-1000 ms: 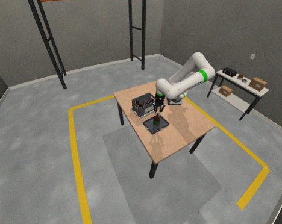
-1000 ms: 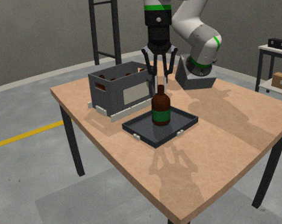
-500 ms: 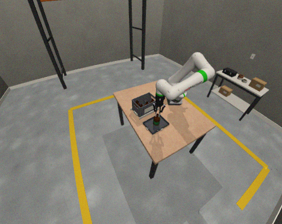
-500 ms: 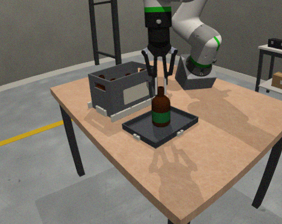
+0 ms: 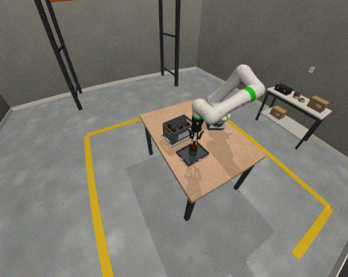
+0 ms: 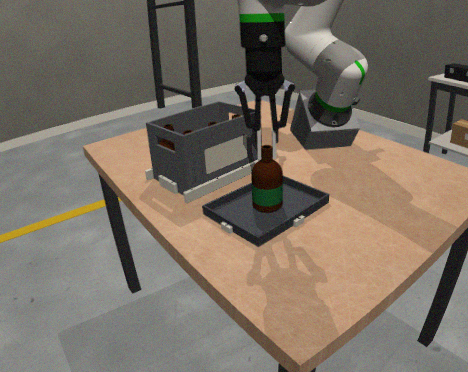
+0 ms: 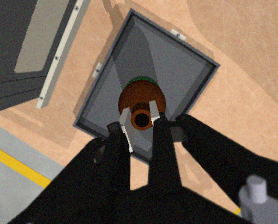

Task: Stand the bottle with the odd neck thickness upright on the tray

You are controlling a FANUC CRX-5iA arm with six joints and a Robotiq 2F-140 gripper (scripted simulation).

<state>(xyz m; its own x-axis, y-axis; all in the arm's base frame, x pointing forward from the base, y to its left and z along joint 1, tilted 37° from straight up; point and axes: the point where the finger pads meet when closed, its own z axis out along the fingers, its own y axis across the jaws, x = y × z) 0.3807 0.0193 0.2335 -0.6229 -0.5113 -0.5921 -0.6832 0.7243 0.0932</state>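
Now: the bottle 9 cm below my hand. Also, from my hand: dark tray: 16 cm below; then dark grey crate: 27 cm to the right, 9 cm below, 2 cm behind.
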